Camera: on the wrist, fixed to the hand. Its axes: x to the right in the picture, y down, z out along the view.
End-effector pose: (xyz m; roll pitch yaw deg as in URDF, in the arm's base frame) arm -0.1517 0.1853 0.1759 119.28 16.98 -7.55
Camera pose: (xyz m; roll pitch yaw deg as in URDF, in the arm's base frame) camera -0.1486 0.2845 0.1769 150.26 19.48 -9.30
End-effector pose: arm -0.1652 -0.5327 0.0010 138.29 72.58 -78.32
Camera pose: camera -0.0679 -0.5391 0.0194 166.98 75.47 -81.27
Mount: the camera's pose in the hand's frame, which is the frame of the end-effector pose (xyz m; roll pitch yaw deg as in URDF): -0.0098 -0.0500 -0.0852 31.56 -2.66 -1.38
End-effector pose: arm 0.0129 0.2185 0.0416 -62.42 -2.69 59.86
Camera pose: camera 0.0932 0.1603 0.0460 -31.01 -5.14 61.59
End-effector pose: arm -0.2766 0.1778 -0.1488 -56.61 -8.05 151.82
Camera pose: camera -0.2221 0.2605 -0.1553 -25.32 -10.66 153.31
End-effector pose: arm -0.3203 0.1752 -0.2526 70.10 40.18 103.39
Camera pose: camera -0.3686 0.1056 -0.3044 99.10 40.51 99.48
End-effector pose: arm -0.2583 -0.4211 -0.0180 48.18 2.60 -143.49
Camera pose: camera -0.2291 -0.4370 -0.1115 79.60 1.85 -146.39
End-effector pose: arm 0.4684 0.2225 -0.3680 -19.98 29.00 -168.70
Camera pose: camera 0.4918 0.3048 -0.4183 11.35 26.03 -169.13
